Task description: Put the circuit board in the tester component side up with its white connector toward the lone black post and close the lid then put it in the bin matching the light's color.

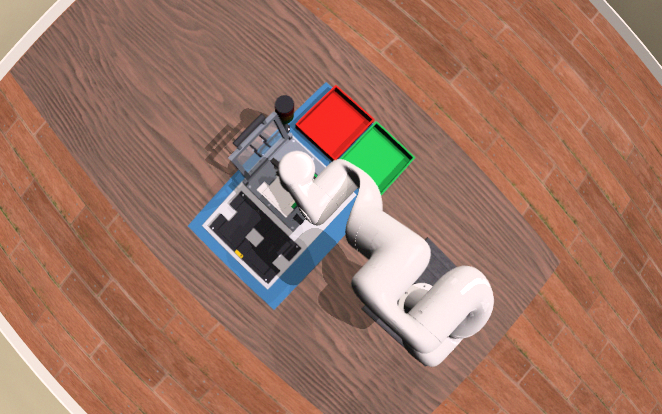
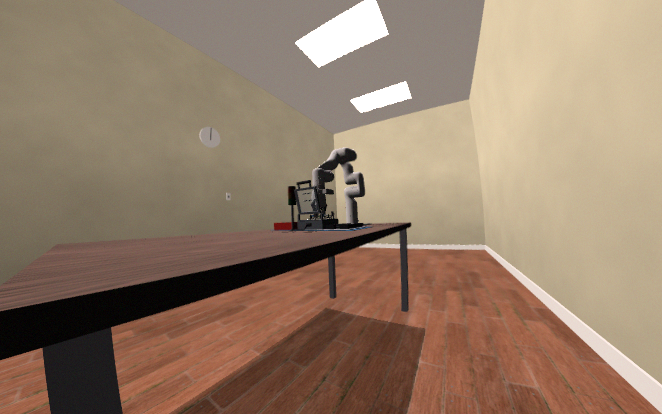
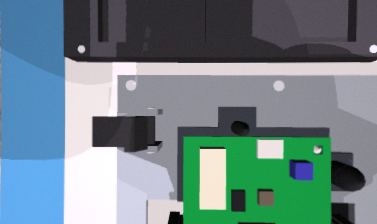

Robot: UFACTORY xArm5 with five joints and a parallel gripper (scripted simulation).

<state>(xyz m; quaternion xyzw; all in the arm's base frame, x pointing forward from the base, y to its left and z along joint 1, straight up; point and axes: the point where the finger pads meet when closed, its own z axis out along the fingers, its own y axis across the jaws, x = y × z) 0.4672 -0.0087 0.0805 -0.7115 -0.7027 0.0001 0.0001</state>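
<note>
My gripper is now right at the green circuit board. Also, from my hand: green bin 200 mm to the right, 110 mm behind, 70 mm below; tester lid 120 mm ahead, 100 mm above; red bin 200 mm to the right, 70 mm below, 40 mm ahead.
</note>
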